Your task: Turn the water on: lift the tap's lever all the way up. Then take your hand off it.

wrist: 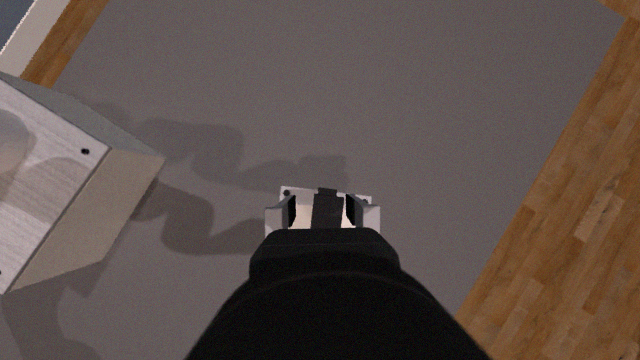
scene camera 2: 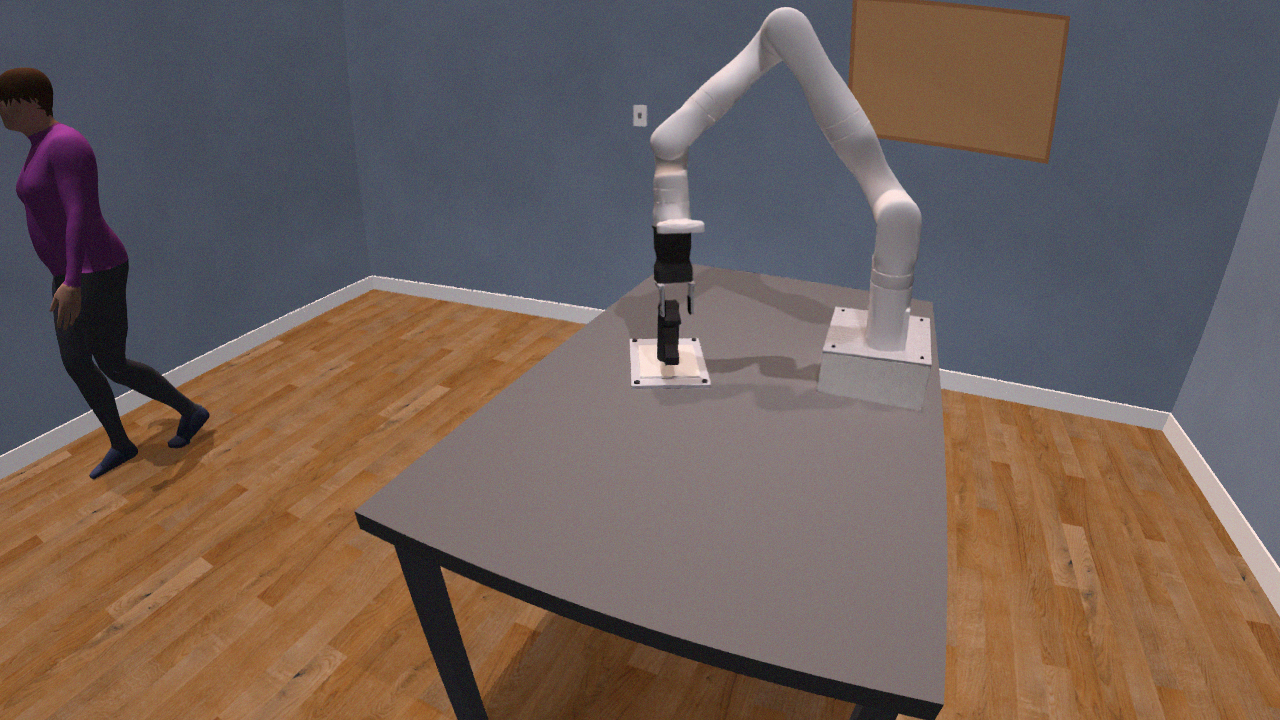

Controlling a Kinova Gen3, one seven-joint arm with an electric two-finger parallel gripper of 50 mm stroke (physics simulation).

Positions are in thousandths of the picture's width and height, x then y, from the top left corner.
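Observation:
Scene camera 2: my gripper (scene camera 2: 529,437). Wrist view: black tap (wrist: 512,588), plus my gripper (wrist: 501,571).

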